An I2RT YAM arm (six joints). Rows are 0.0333 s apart.
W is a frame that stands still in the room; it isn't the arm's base.
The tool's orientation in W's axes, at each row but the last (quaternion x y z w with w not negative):
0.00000 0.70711 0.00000 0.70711
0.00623 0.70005 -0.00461 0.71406
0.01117 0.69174 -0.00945 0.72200
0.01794 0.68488 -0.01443 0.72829
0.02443 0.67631 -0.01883 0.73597
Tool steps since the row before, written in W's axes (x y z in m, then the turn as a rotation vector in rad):
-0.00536 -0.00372 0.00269 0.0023 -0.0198 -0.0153
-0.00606 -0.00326 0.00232 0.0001 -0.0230 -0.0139
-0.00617 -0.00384 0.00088 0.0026 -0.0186 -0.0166
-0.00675 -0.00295 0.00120 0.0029 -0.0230 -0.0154
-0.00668 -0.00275 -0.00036 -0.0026 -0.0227 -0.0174
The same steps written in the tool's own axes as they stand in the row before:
-0.00269 -0.00372 -0.00536 0.0153 -0.0198 0.0023
-0.00245 -0.00335 -0.00596 0.0139 -0.0230 0.0002
-0.00115 -0.00402 -0.00601 0.0167 -0.0186 0.0024
-0.00162 -0.00325 -0.00652 0.0155 -0.0229 0.0030
-0.00022 -0.00315 -0.00651 0.0170 -0.0230 -0.0027

